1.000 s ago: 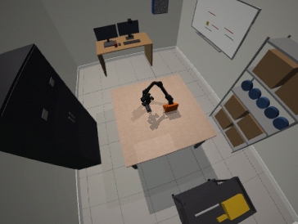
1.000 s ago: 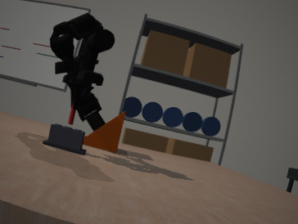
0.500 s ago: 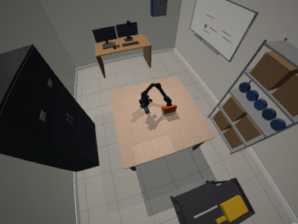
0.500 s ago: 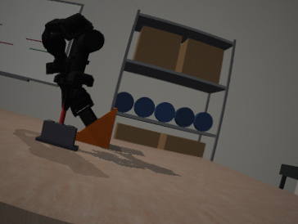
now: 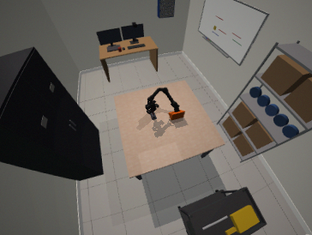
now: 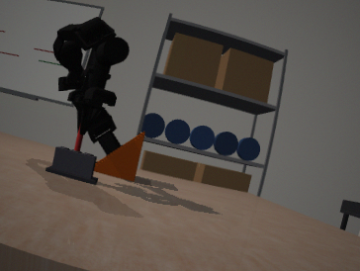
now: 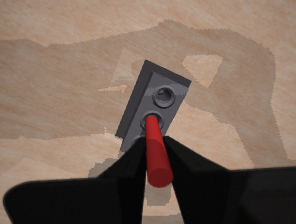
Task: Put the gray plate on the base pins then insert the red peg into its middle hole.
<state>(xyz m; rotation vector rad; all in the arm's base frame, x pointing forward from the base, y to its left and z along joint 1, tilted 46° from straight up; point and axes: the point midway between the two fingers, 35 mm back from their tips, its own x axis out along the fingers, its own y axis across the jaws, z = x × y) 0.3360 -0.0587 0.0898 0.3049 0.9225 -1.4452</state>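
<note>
Right now the gray plate is 50 mm below my gripper tip. From my gripper tip the other things lie so: red peg: right at my gripper tip.
</note>
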